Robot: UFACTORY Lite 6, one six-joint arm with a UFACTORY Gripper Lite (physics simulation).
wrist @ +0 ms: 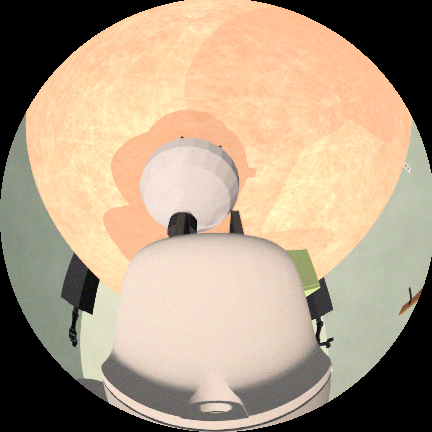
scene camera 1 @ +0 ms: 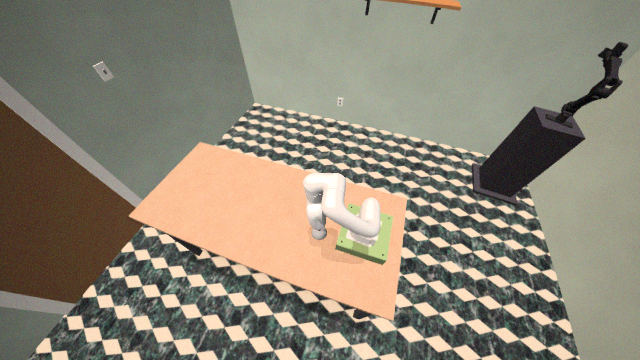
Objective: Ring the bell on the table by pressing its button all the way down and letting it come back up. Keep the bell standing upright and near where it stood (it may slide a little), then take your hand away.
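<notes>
The bell, a pale grey dome, stands upright on the table. My gripper is right at the bell. Its two black fingers show in the wrist view, apart with a gap between them and nothing held. The left dark shape overlaps the near edge of the dome, where button and finger cannot be told apart. How far the button is pressed is hidden. In the scene view the white wrist comes down onto the bell and the fingers cannot be made out.
The arm's base stands on a green block near the table's right end. Off the table, a dark pedestal carries another black arm. A wooden shelf hangs high on the wall.
</notes>
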